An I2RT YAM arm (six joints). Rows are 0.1 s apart.
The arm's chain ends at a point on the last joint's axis. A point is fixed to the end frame.
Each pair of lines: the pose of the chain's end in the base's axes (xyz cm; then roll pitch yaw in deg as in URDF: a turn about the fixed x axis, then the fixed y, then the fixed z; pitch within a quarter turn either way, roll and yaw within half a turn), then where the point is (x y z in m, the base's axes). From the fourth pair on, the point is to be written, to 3 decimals.
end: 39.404 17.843 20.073 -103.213 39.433 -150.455
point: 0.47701 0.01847 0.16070
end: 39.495 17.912 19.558 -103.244 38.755 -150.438
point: 0.47760 0.01899 0.15555
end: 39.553 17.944 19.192 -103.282 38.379 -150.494
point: 0.47785 0.01916 0.15185
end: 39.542 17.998 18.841 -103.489 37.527 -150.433
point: 0.478 0.020 0.148
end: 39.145 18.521 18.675 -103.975 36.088 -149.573
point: 0.476 0.026 0.145
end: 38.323 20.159 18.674 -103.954 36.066 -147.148
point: 0.474 0.046 0.145
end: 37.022 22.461 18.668 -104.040 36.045 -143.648
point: 0.471 0.075 0.145
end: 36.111 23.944 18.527 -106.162 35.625 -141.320
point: 0.470 0.098 0.138
